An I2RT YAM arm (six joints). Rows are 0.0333 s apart.
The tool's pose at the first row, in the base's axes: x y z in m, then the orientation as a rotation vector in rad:
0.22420 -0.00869 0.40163 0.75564 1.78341 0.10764
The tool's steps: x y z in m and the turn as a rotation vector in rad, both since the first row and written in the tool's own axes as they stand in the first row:
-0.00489 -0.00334 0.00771 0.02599 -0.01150 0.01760
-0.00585 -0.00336 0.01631 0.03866 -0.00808 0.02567
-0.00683 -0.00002 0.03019 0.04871 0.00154 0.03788
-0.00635 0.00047 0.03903 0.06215 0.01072 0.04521
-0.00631 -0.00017 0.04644 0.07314 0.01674 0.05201
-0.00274 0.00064 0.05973 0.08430 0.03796 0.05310
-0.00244 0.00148 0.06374 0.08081 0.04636 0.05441
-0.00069 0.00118 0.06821 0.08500 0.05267 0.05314
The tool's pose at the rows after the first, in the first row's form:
0.23034 -0.01623 0.40148 0.78922 1.77049 0.09182
0.23810 -0.01929 0.39920 0.80577 1.77282 0.08729
0.25202 -0.02126 0.39651 0.82465 1.77902 0.09028
0.26000 -0.02321 0.39317 0.84158 1.78709 0.08682
0.26628 -0.02587 0.39022 0.85606 1.79191 0.08392
0.27787 -0.02722 0.38288 0.86677 1.81339 0.08302
0.28175 -0.02757 0.38156 0.86611 1.82037 0.09036
0.28531 -0.02818 0.37839 0.86848 1.82750 0.08824

